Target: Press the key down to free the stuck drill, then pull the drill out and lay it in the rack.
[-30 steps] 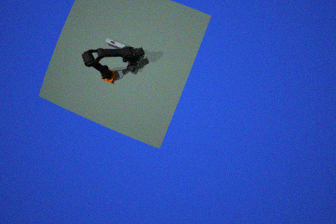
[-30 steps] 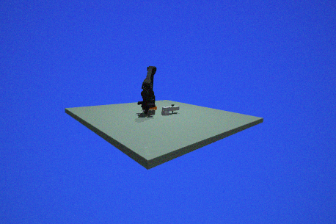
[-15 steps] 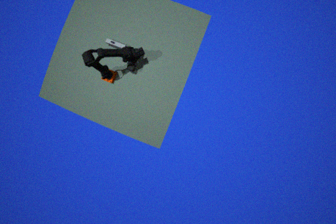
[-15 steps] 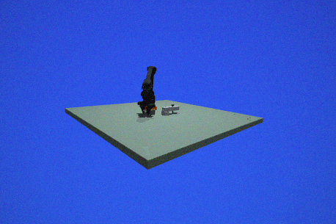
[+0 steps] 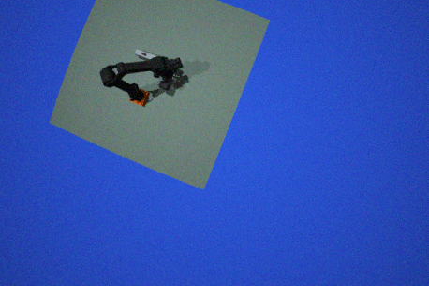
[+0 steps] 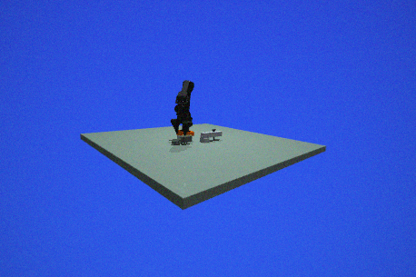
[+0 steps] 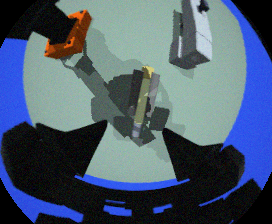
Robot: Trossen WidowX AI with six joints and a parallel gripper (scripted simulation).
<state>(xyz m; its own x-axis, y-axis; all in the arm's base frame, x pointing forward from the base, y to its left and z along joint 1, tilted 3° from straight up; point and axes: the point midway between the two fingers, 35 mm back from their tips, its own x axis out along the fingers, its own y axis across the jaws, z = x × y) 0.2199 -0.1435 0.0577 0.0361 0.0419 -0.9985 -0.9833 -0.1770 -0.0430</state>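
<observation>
Now: the tan drill 4 cm to the left of my gripper tip and 1 cm below it. The rest, counted from my gripper tip: grey housing block: 4 cm ahead, 22 cm to the left, 1 cm below.
</observation>
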